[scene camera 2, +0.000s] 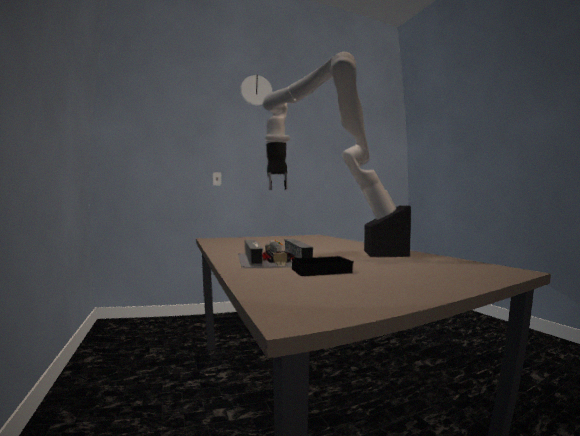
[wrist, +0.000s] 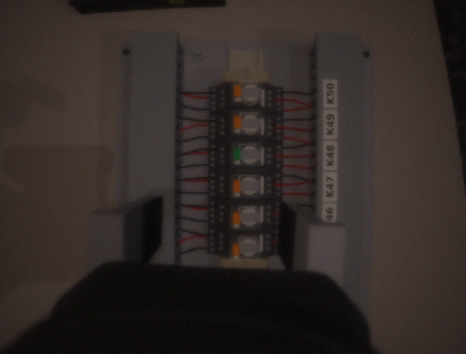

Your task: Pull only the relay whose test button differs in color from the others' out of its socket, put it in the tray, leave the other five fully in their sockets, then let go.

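Frame: origin at the arm's base, x ahead, y left, z up, level; millimetres.
Seen in the pictures: gripper, fingertip midpoint: (scene camera 2: 278, 189) (wrist: 220, 224); arm's base at its link origin: (scene camera 2: 385, 214).
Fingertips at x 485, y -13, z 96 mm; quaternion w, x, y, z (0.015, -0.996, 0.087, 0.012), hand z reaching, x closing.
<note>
Offsets run from my fingertips to a thing's top centre. "pt": to the spot under its first point. Level surfaces: height alone.
Six relays stand in a column of black sockets in the wrist view. The relay with a green test button @(18 mm ahead, 36 mm left, 193 mm down) (wrist: 249, 154) is third from the top, level with label K48. The other five, such as the top relay @(25 mm ahead, 91 mm left, 193 mm down) (wrist: 251, 93) and the bottom relay @(7 mm ahead, 47 mm right, 193 mm down) (wrist: 249, 246), have orange buttons. All six appear seated. My gripper (scene camera 2: 278, 189) (wrist: 220, 224) is open and empty, high above the relay row, its fingers on either side of the row's lower part in the wrist view. The black tray @(pt 34 mm back, 315 mm left, 237 mm down) (scene camera 2: 322, 266) stands on the table; its edge @(pt 62 mm back, 207 mm left, 254 mm down) (wrist: 150, 6) shows at the top of the wrist view.
Two grey wire ducts, the left (wrist: 152, 125) and the right (wrist: 339, 55), flank the sockets on a grey backplate (scene camera 2: 248, 263) (wrist: 200, 67). Red and black wires run between ducts and sockets. The table @(263 mm down) (scene camera 2: 390, 290) bears the panel, the tray and the arm's black base (scene camera 2: 388, 237).
</note>
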